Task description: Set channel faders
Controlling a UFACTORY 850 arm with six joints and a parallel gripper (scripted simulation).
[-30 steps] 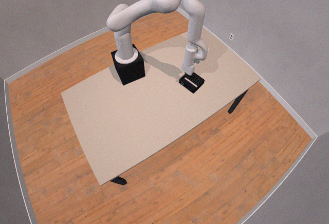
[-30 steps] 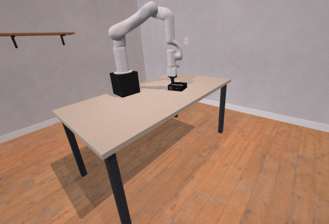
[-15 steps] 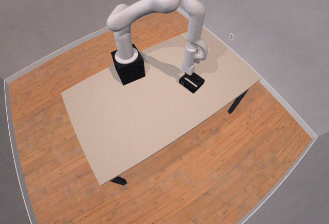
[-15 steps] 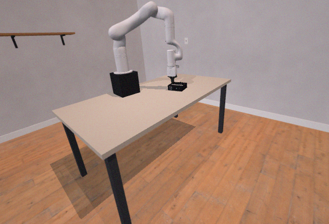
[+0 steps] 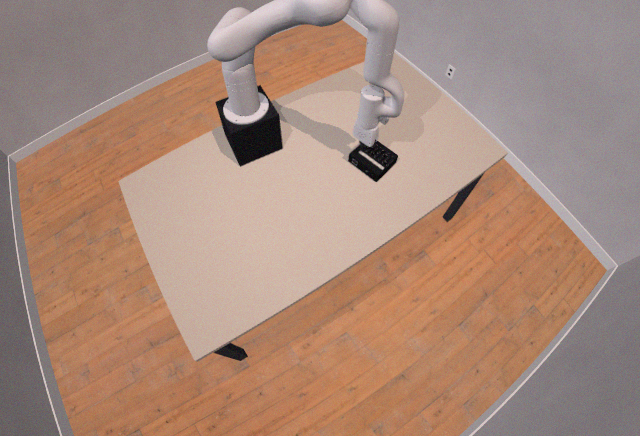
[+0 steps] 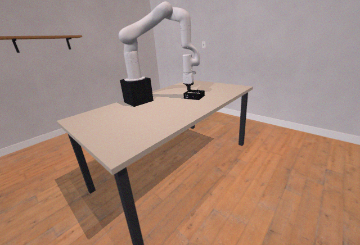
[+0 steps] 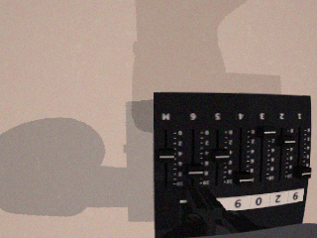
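My hand is 40 mm past the master fader, 30 mm to the right of it and 30 mm above it.
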